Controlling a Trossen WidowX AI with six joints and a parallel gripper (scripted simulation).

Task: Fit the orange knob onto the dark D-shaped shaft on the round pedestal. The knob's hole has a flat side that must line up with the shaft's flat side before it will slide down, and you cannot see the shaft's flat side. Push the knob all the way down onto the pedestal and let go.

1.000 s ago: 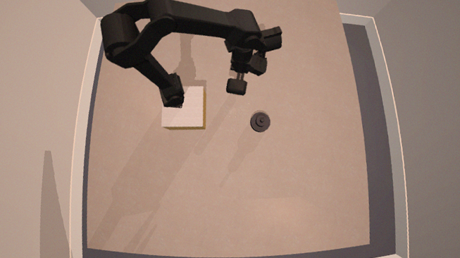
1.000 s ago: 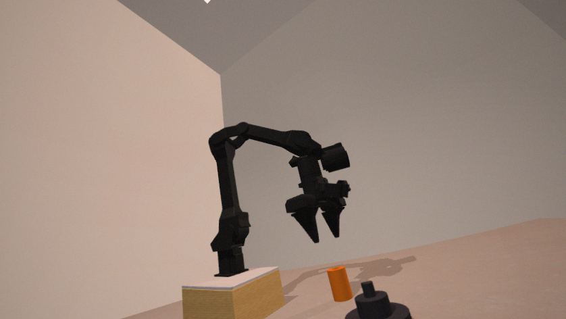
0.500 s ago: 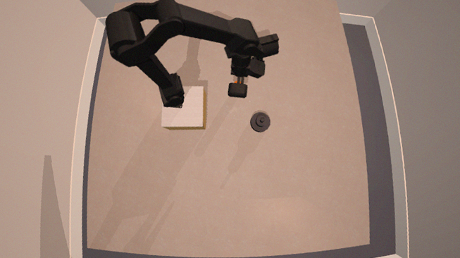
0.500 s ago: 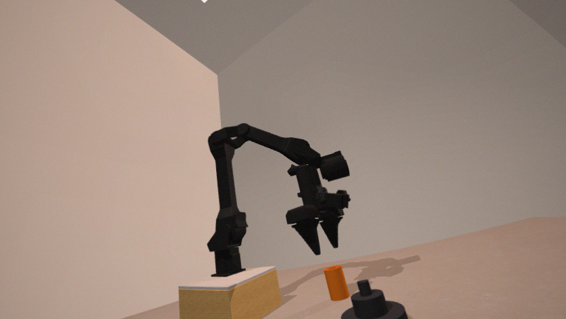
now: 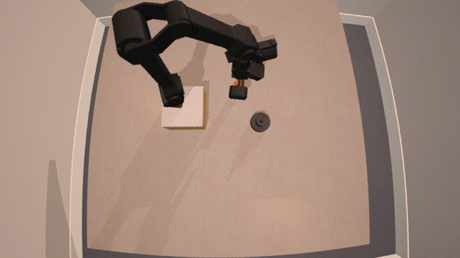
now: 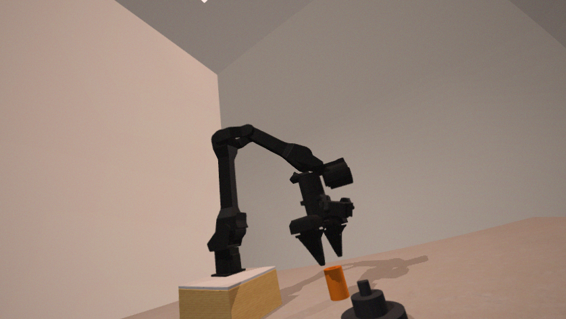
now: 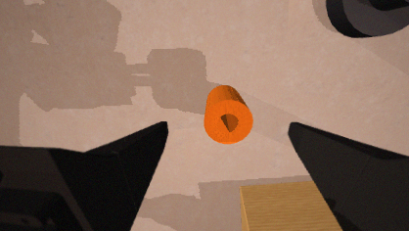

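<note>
Right now my gripper tip is 40 mm above the orange knob. The rest, counted from my gripper tip: round dark pedestal (100 mm ahead, 140 mm to the right, 40 mm below).
</note>
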